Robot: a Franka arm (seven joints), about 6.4 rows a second.
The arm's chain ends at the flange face. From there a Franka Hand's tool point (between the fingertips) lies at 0.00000 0.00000 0.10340 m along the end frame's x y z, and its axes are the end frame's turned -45 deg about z.
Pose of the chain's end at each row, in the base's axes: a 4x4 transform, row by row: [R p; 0 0 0 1], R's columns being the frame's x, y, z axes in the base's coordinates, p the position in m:
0.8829, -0.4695, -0.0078, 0.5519; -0.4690, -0.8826, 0.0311, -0.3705; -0.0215, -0.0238, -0.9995, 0.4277; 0, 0, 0, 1
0.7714, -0.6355, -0.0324, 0.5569; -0.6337, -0.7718, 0.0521, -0.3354; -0.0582, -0.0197, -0.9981, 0.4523; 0, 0, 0, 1
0.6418, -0.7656, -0.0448, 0.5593; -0.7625, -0.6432, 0.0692, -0.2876; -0.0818, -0.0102, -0.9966, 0.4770; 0, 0, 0, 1
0.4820, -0.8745, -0.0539, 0.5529; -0.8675, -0.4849, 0.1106, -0.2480; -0.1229, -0.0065, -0.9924, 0.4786; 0, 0, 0, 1
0.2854, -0.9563, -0.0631, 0.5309; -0.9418, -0.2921, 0.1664, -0.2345; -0.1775, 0.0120, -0.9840, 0.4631; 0, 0, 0, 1
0.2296, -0.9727, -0.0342, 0.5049; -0.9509, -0.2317, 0.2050, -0.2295; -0.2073, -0.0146, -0.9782, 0.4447; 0, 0, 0, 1
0.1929, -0.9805, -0.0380, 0.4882; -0.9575, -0.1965, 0.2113, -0.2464; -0.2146, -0.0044, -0.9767, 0.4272; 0, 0, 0, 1
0.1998, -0.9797, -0.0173, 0.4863; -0.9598, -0.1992, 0.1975, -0.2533; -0.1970, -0.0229, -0.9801, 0.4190; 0, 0, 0, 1
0.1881, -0.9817, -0.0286, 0.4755; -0.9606, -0.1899, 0.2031, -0.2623; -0.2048, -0.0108, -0.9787, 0.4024; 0, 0, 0, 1
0.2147, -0.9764, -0.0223, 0.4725; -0.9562, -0.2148, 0.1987, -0.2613; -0.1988, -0.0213, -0.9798, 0.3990; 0, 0, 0, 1
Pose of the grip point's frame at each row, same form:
0.9563, 0.2923, -0.0078, 0.5511; 0.2925, -0.9557, 0.0311, -0.3673; 0.0016, -0.0320, -0.9995, 0.3244; 0, 0, 0, 1
0.9948, 0.0961, -0.0324, 0.5535; 0.0977, -0.9938, 0.0521, -0.3300; -0.0272, -0.0551, -0.9981, 0.3491; 0, 0, 0, 1
0.9952, -0.0875, -0.0448, 0.5547; -0.0844, -0.9940, 0.0692, -0.2804; -0.0506, -0.0651, -0.9966, 0.3740; 0, 0, 0, 1
0.9592, -0.2775, -0.0539, 0.5473; -0.2705, -0.9563, 0.1106, -0.2366; -0.0823, -0.0915, -0.9924, 0.3760; 0, 0, 0, 1
0.8780, -0.4744, -0.0631, 0.5244; -0.4594, -0.8725, 0.1664, -0.2173; -0.1340, -0.1170, -0.9840, 0.3614; 0, 0, 0, 1
0.8502, -0.5255, -0.0342, 0.5014; -0.5086, -0.8362, 0.2050, -0.2083; -0.1363, -0.1569, -0.9782, 0.3436; 0, 0, 0, 1
0.8297, -0.5569, -0.0380, 0.4843; -0.5381, -0.8160, 0.2113, -0.2246; -0.1486, -0.1549, -0.9767, 0.3262; 0, 0, 0, 1
0.8340, -0.5515, -0.0173, 0.4845; -0.5378, -0.8195, 0.1975, -0.2329; -0.1231, -0.1555, -0.9801, 0.3177; 0, 0, 0, 1
0.8272, -0.5612, -0.0286, 0.4725; -0.5450, -0.8135, 0.2031, -0.2413; -0.1372, -0.1525, -0.9787, 0.3012; 0, 0, 0, 1
0.8422, -0.5386, -0.0223, 0.4702; -0.5242, -0.8280, 0.1987, -0.2408; -0.1255, -0.1556, -0.9798, 0.2977; 0, 0, 0, 1

